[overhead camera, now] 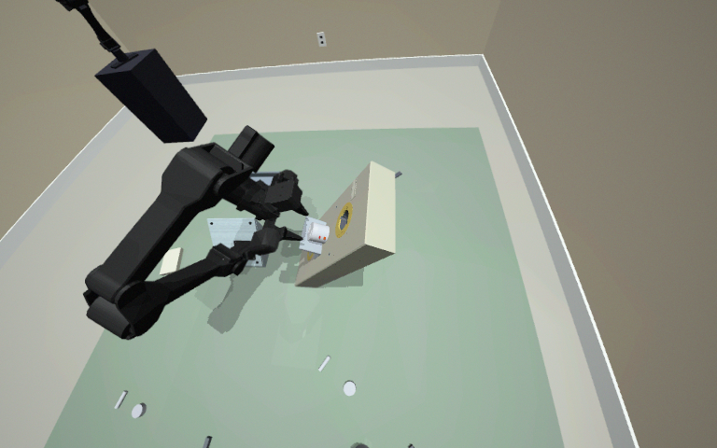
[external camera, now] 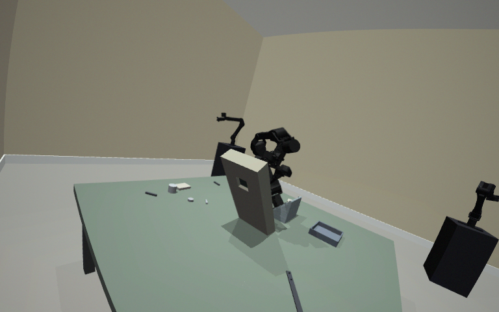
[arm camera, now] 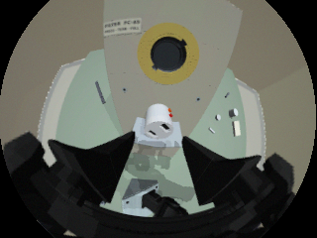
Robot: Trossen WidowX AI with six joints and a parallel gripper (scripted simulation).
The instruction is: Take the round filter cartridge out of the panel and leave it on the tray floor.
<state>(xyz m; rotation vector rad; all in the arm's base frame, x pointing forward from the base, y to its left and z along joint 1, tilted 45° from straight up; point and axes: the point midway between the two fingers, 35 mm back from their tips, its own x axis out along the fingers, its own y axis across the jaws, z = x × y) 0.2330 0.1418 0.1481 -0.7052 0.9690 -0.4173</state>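
Now: gripper tip 20 mm short of the round filter cartridge and 30 mm above it. Round my gripper tip: shallow grey tray 310 mm behind, 290 mm to the left, 220 mm below; beige service panel 70 mm ahead, 50 mm below.
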